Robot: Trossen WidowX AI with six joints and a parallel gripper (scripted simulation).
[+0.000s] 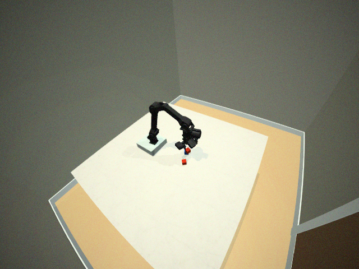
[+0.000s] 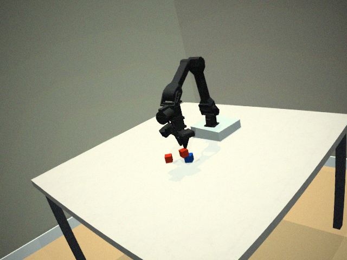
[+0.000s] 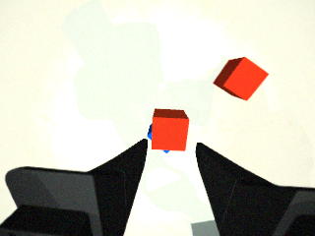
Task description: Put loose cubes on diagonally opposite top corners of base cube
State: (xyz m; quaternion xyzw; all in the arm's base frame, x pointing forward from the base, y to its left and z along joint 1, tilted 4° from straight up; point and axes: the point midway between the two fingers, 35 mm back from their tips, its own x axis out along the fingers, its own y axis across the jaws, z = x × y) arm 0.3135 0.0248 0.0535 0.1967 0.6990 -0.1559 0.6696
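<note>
Now: the blue base cube 6 cm below my gripper tip, 1 cm to the left of it and 1 cm behind it.
</note>
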